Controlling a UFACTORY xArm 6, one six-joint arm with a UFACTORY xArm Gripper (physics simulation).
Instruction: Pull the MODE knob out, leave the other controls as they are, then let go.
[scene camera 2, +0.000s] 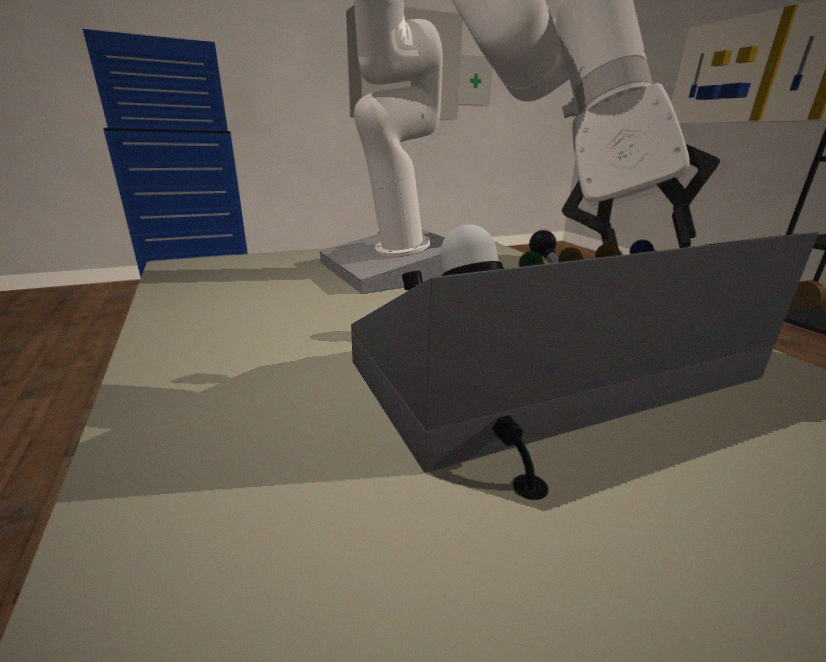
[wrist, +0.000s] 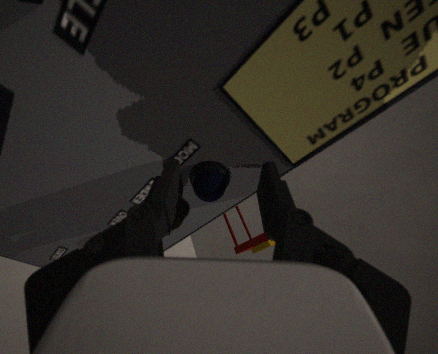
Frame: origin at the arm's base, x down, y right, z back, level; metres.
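Seen in the pictures: gripper, fingertip midpoint: (wrist: 220, 175); arm's base, origin of the base link: (scene camera 2: 402, 247).
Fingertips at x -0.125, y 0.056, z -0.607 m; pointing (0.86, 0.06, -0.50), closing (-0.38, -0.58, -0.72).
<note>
Offsets run from my fingertips to a thing's top centre. "*": to the spot under its first point.
The dark blue MODE knob {* dx -0.011, dy +0.014, dz +0.005 m} (scene camera 2: 641, 246) (wrist: 210, 181) shows as a round cap beside its partly covered label {dx +0.013, dy +0.003, dz +0.027 m} (wrist: 187, 151) in the wrist view. In the scene view its lower part is hidden behind the grey console (scene camera 2: 599, 324). My gripper (scene camera 2: 645, 237) (wrist: 220, 175) is open, with one finger on each side of the knob. In the wrist view gaps show between the knob and both fingers, wider on the right. Whether the knob is in or out cannot be told.
A dark yellowish knob {* dx -0.010, dy +0.043, dz +0.013 m} (wrist: 180, 215) is partly hidden by the left finger. Green {* dx -0.011, dy +0.155, dz +0.026 m} (scene camera 2: 530, 259), brown {* dx -0.011, dy +0.060, dz +0.011 m} (scene camera 2: 608, 250) and black {dx +0.016, dy -0.062, dz +0.181 m} (scene camera 2: 542, 242) knobs and a white dome {* dx -0.029, dy +0.227, dz +0.031 m} (scene camera 2: 468, 248) stand along the console. A black bent stalk {* dx +0.152, dy +0.201, dz -0.042 m} (scene camera 2: 527, 455) is behind it. A yellow program card {* dx +0.003, dy -0.079, dz -0.008 m} (wrist: 320, 85) lies near the right finger.
</note>
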